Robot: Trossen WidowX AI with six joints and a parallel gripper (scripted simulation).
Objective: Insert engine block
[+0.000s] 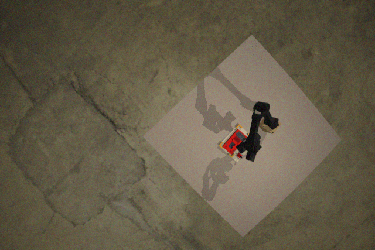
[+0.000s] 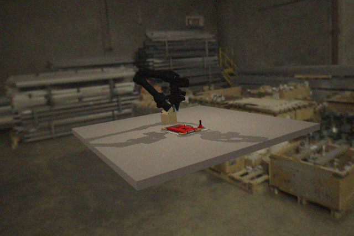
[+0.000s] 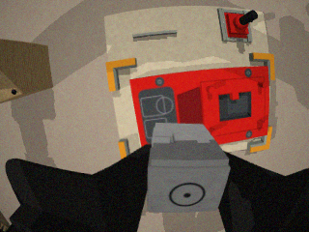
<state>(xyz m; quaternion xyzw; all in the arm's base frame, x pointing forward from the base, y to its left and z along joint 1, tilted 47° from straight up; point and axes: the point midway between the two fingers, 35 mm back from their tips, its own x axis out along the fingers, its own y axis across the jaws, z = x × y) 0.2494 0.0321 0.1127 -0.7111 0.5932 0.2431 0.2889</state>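
My gripper tip is 50 mm short of the cream base plate, 30 mm to the right of it and 130 mm above it. From my gripper tip the other things lie so: grey engine block 10 mm above.
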